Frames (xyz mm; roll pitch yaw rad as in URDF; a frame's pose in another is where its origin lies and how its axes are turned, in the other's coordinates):
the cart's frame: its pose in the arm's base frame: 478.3 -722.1 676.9 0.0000 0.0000 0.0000
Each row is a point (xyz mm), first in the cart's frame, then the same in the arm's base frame.
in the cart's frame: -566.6 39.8 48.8
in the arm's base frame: -88.3 -682.3 725.7
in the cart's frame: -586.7 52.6 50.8
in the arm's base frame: -108.4 -669.5 727.7
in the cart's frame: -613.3 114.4 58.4
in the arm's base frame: -135.0 -607.7 735.3
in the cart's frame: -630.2 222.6 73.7
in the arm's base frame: -151.9 -499.5 750.6
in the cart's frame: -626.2 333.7 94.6
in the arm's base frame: -147.9 -388.4 771.5
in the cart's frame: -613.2 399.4 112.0
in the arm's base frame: -134.9 -322.7 788.9
